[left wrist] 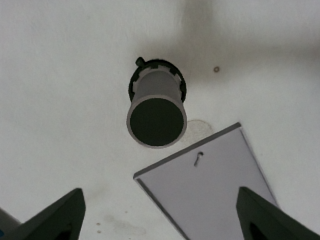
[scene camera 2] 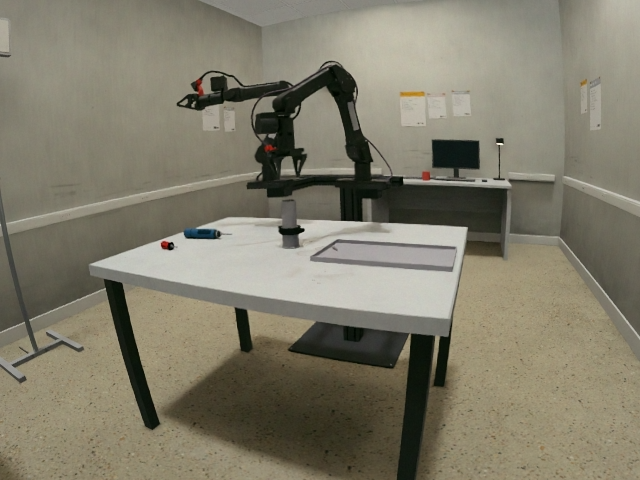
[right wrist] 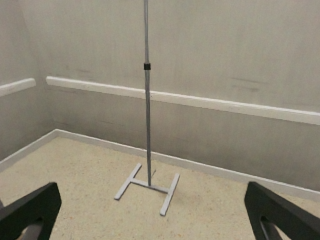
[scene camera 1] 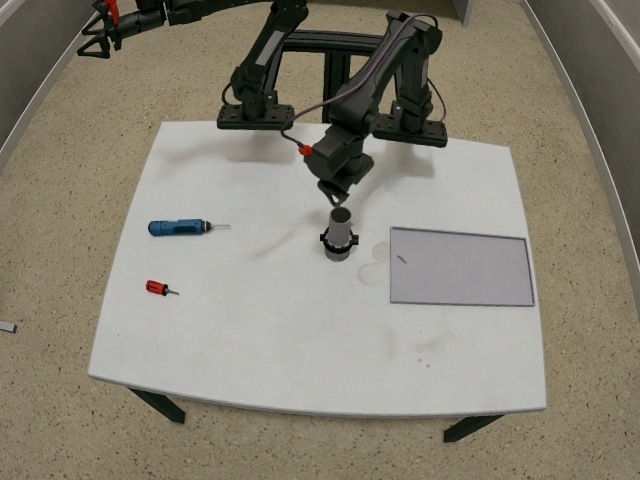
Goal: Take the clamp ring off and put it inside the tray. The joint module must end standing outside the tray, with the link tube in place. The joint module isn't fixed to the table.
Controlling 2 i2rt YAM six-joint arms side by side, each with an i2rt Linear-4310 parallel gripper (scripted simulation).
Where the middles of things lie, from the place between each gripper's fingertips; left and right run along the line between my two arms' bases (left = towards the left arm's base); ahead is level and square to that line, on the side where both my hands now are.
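My left hand (scene camera 1: pixel 344 195) is 130 mm above the grey link tube (scene camera 1: pixel 340 218), and it's 10 mm short of the tube and 10 mm to the left of it. There's a grey tray (scene camera 1: pixel 443 266) too, and that tray is 240 mm below my left hand, 20 mm ahead of it and 340 mm to the left of it.
My right hand is 470 mm above the grey link tube, 610 mm to the right of it and 140 mm short of it. The grey tray is 580 mm below my right hand, 960 mm to the left of it and 160 mm ahead of it. Going by its middle, the grey tray is nearer to my left hand than to my right hand.
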